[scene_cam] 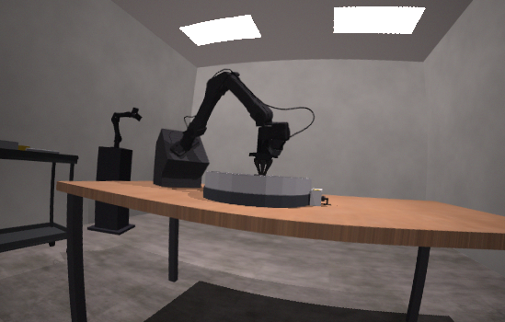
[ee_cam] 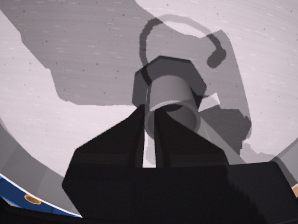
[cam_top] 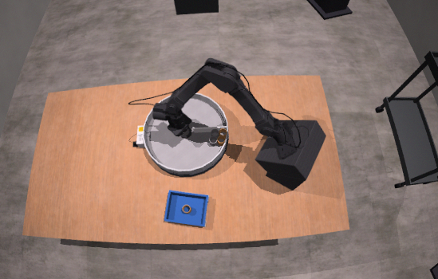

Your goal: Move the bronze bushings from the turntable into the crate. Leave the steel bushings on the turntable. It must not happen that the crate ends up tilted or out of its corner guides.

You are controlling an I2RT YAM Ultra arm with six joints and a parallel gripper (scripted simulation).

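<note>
The round grey turntable lies 4 cm below my hand, 1 cm to the right of it and 1 cm behind it. The rest, counted from my hand: blue crate (34 cm to the left, 12 cm ahead, 7 cm below).
</note>
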